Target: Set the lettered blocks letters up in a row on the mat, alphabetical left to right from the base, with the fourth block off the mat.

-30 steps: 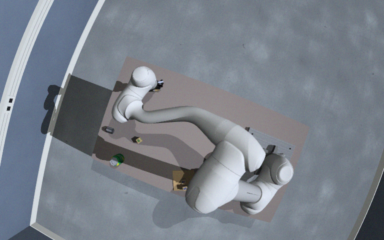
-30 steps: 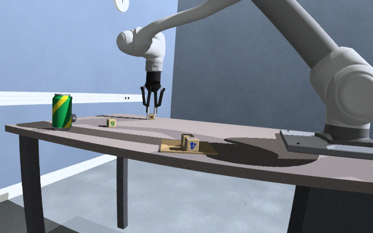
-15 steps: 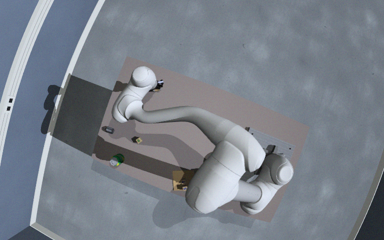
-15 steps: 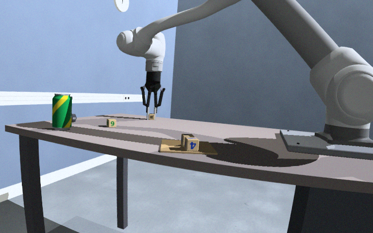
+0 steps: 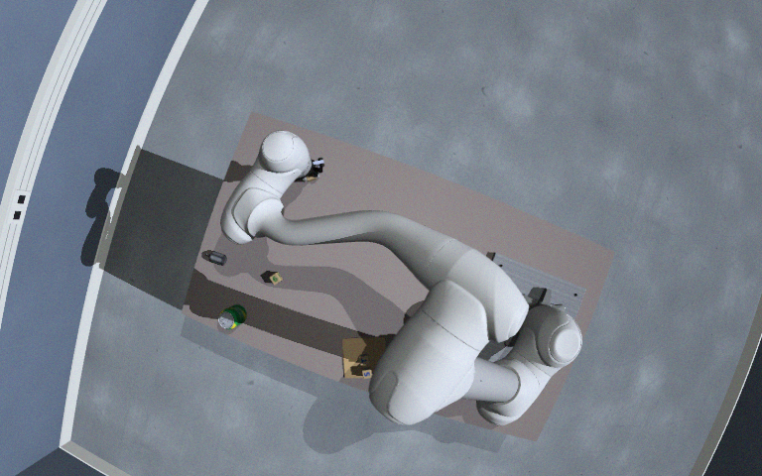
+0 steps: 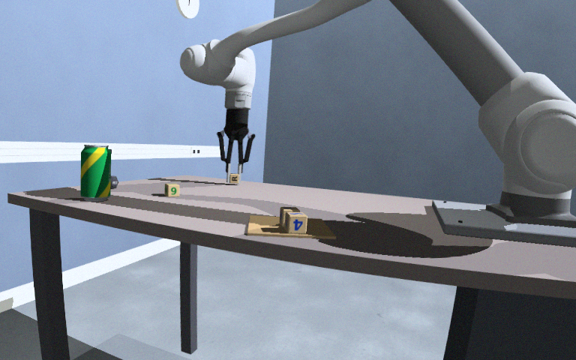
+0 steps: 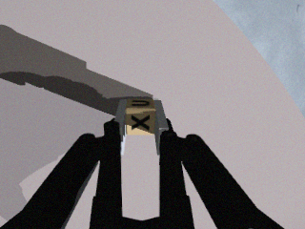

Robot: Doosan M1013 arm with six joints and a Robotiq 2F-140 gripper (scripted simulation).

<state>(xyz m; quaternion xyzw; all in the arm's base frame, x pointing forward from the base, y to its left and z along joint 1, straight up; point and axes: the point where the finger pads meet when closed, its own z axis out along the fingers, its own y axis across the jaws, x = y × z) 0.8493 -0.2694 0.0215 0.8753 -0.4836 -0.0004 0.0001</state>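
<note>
Right now the wooden block is 52 cm to the left of my hand, 33 cm behind it and 2 cm below it. From my hand the other things lie so: yellow can (51 cm to the left, 12 cm ahead, 2 cm above); tan mat (53 cm to the left, 33 cm behind, 4 cm below); small dark object (35 cm to the left, 25 cm ahead, 2 cm below).
</note>
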